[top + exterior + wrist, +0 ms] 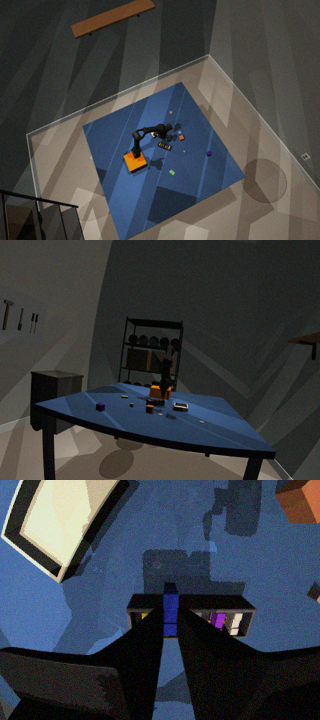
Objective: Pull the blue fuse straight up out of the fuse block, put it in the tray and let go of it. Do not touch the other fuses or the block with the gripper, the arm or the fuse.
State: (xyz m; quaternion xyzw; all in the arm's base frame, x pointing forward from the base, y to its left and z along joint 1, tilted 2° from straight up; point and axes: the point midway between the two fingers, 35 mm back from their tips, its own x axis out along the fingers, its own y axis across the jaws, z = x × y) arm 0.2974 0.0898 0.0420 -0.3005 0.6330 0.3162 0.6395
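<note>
The tray lies 140 mm to the left of my gripper tip, 90 mm below it and 40 mm behind it. The rest, counted from my gripper tip: purple cube 400 mm ahead, 250 mm to the right, 70 mm below; then blue fuse 10 mm below; then orange cube 190 mm ahead, 70 mm below, 20 mm to the right.
</note>
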